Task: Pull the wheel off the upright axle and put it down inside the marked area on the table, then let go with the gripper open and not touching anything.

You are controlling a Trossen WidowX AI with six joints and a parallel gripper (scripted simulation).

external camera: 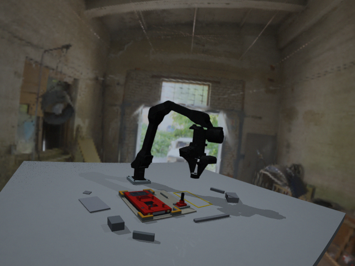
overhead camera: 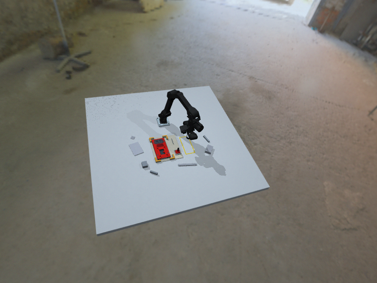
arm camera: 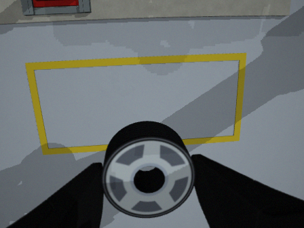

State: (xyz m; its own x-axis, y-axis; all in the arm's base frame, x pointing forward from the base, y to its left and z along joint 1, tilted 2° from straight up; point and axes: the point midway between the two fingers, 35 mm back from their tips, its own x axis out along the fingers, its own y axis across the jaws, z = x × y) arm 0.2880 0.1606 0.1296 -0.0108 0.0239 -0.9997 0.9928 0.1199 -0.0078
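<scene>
Now: gripper tip 90 mm to the left of the upright axle, 80 mm above it and 70 mm short of it. From my gripper tip the other things lie so: flat plate: 430 mm to the right, 110 mm below, 10 mm behind; then long bar: 200 mm ahead, 110 mm below, 40 mm to the right; then wheel: right at my gripper tip.
</scene>
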